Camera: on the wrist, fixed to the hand. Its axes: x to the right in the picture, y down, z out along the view.
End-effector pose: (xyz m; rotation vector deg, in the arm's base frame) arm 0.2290 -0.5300 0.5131 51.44 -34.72 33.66
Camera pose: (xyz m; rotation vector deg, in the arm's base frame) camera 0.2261 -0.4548 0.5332 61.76 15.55 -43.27
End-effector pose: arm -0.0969 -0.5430 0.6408 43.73 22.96 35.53
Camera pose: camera -0.1234 -0.4697 0.6394 15.59 52.47 -46.03
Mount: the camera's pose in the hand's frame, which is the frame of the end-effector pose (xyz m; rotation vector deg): 0.0278 0.0498 -0.0531 1.67 5.09 -88.25
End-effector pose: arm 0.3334 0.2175 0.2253 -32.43 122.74 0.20
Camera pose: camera 0.2588 0.2402 0.2257 -116.21 73.24 -50.51
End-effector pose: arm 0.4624 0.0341 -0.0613 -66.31 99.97 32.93
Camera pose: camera 0.3913 0.0027 -0.0670 -117.12 28.47 -25.92
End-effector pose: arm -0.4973 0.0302 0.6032 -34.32 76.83 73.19
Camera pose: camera -0.5681 0.0051 0.5824 -73.95 32.53 -2.54
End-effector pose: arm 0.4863 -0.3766 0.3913 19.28 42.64 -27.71
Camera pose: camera 0.5005 -0.3189 0.3408 -15.83 56.75 -110.64
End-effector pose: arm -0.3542 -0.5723 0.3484 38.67 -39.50 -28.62
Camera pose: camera -0.2878 -0.5346 0.3642 67.68 2.77 -105.76
